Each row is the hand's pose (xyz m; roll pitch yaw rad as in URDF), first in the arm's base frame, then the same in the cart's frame.
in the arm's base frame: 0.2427 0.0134 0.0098 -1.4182 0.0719 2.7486
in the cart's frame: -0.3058 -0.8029 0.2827 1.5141 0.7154 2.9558
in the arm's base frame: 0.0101 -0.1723 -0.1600 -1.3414 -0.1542 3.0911
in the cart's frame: -0.5154 -0.5377 0.3390 1.2193 0.7925 2.4002
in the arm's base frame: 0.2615 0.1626 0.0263 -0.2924 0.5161 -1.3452
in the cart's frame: -0.3282 -0.9389 0.2205 1.8814 -0.9408 1.5258
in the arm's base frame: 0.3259 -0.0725 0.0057 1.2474 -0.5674 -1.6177
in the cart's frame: -0.2306 -0.7723 0.3706 -2.5536 0.0437 0.8985
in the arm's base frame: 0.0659 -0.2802 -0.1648 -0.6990 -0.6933 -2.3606
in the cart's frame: -0.4509 -0.4743 0.4203 1.4328 0.5698 1.2218
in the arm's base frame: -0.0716 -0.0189 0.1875 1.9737 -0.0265 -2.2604
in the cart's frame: -0.3630 -0.6009 -0.0128 -1.9778 0.0750 1.7100
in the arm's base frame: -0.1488 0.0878 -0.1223 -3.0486 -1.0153 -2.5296
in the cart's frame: -0.6671 -0.6761 0.1106 -1.2556 0.7978 0.8940
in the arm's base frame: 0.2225 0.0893 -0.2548 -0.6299 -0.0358 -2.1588
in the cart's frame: -0.5323 -0.8775 0.4216 1.7017 0.0078 1.6332
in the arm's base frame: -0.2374 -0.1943 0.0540 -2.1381 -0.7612 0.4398
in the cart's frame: -0.5082 -0.3760 0.0538 1.7030 0.2167 -0.5946
